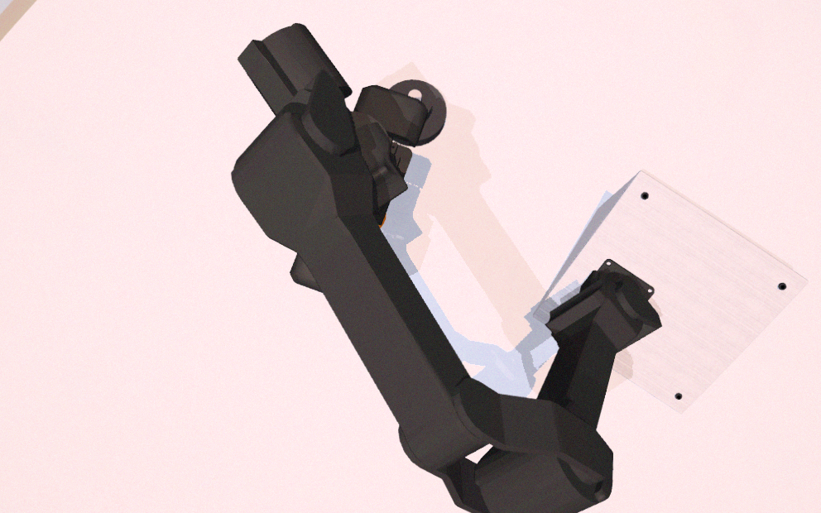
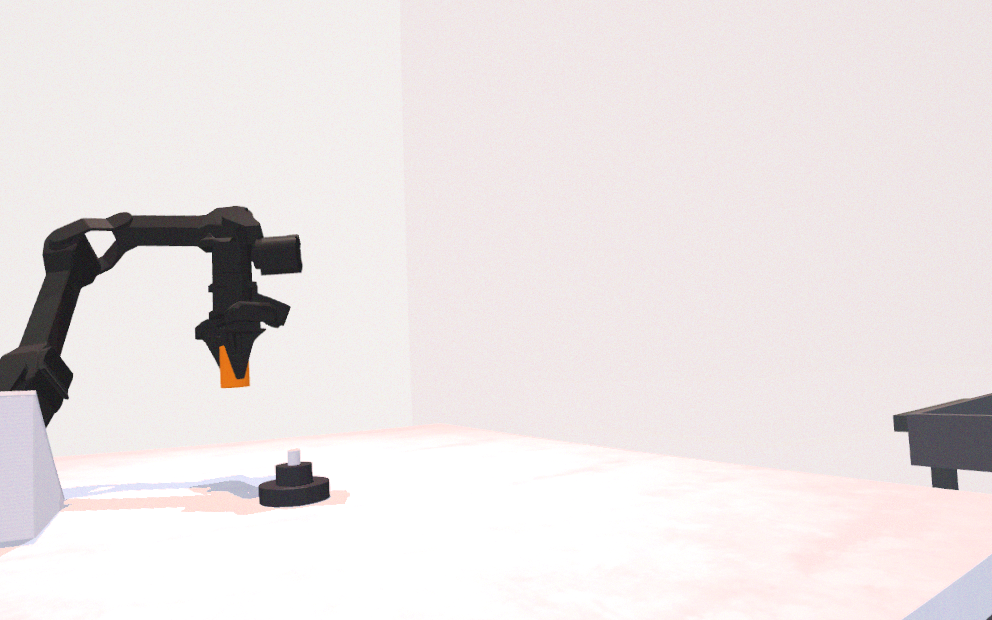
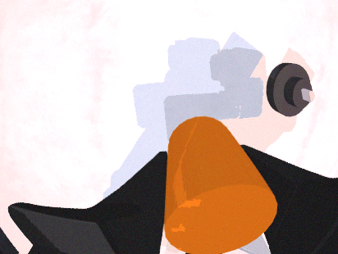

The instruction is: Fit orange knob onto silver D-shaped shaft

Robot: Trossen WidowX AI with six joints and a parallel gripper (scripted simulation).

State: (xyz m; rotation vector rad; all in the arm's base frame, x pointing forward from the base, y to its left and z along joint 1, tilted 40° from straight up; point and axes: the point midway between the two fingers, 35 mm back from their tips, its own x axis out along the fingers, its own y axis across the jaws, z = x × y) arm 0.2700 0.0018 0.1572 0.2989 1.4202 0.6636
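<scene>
The dark round pedestal lies 50 mm ahead of my gripper tip, 170 mm to the right of it and 120 mm below it. Also, from my gripper tip: orange knob 30 mm above.
</scene>
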